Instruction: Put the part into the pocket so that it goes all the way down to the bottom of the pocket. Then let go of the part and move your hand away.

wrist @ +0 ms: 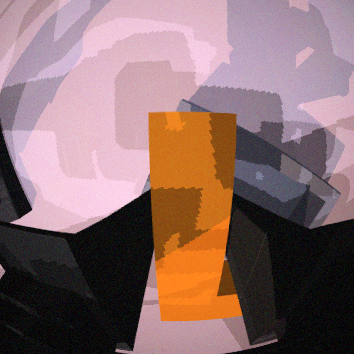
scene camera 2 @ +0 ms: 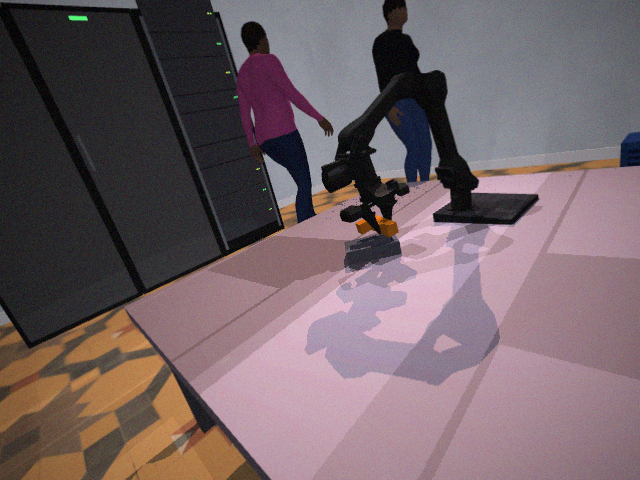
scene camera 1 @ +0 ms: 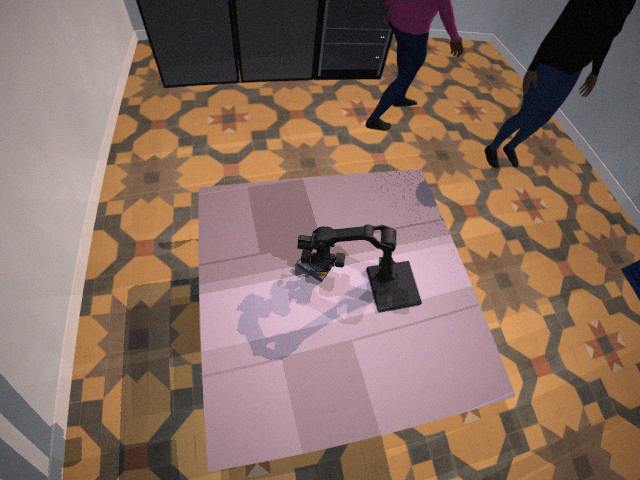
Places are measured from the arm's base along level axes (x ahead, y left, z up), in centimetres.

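Pixels of known places: gripper, fingertip midpoint: [wrist: 186, 195] [scene camera 2: 385, 231]; arm's base, origin of the base link: [scene camera 2: 461, 207] [scene camera 1: 384, 275].
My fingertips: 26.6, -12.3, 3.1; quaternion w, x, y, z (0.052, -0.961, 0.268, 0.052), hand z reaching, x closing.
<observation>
For each thing: its middle in the pictures, then the offset to it from my fingertips, as dx, dy, dz. Level surfaces: height alone.
- orange part, body centre: [wrist: 217, 233] [scene camera 2: 376, 227] [scene camera 1: 320, 262] +0.8, -2.0, +1.4
- dark grey-blue block with the pocket, body centre: [wrist: 242, 198] [scene camera 2: 371, 247] [scene camera 1: 314, 265] +2.6, -3.6, -3.6
- pink table, its level: dz -5.5
The orange part [scene camera 1: 322, 273] [scene camera 2: 389, 227] [wrist: 192, 160] is a bar-like block held between the black fingers. My gripper [scene camera 1: 318, 266] [scene camera 2: 381, 223] [wrist: 186, 195] is shut on it. The dark grey-blue block with the pocket [scene camera 1: 306, 269] [scene camera 2: 373, 254] [wrist: 257, 176] stands on the table below the part. In scene camera 2 the part is above the block's top, outside the pocket. In the wrist view the block lies turned at an angle to the part, mostly showing to its right. The part and the fingers hide much of the pocket.
The arm's black base plate [scene camera 1: 398, 297] [scene camera 2: 491, 206] stands on the pink table [scene camera 1: 248, 413] [scene camera 2: 268, 392], right of the block. Dark cabinets [scene camera 1: 188, 41] [scene camera 2: 98, 129] and two people [scene camera 1: 410, 56] [scene camera 2: 268, 103] [scene camera 1: 547, 77] [scene camera 2: 398, 56] stand beyond the table.
</observation>
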